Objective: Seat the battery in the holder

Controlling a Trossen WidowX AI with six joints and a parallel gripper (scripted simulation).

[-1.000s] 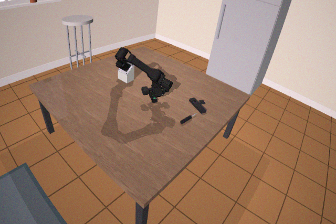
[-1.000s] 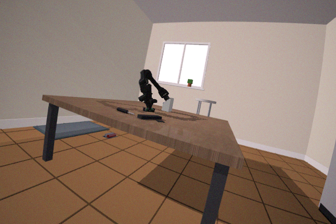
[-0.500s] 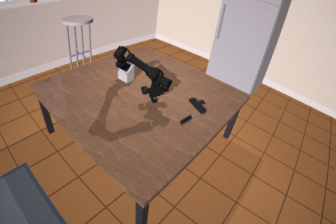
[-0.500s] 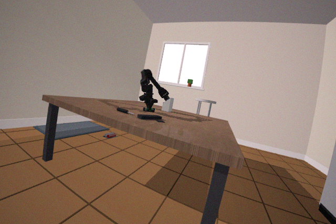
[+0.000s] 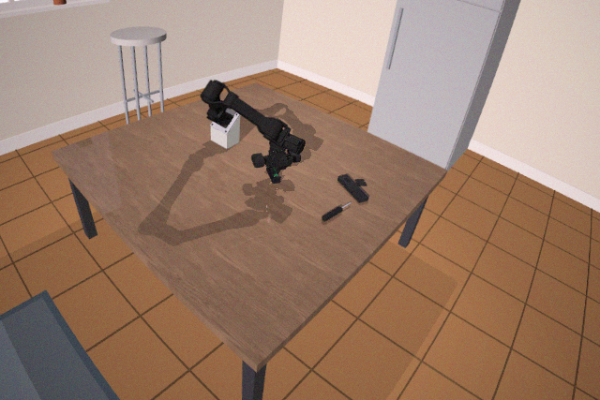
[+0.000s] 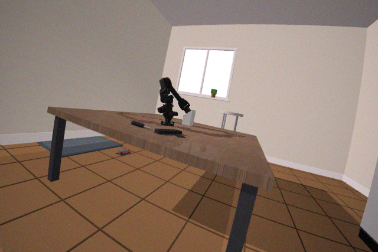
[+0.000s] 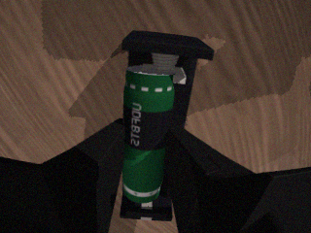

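Now: gripper tip 2 cm short of the grey metal contact and 2 cm to the left of it. From my gripper tip the other things lie so: black flat device 28 cm ahead, 16 cm to the left; black-handled screwdriver 31 cm ahead.
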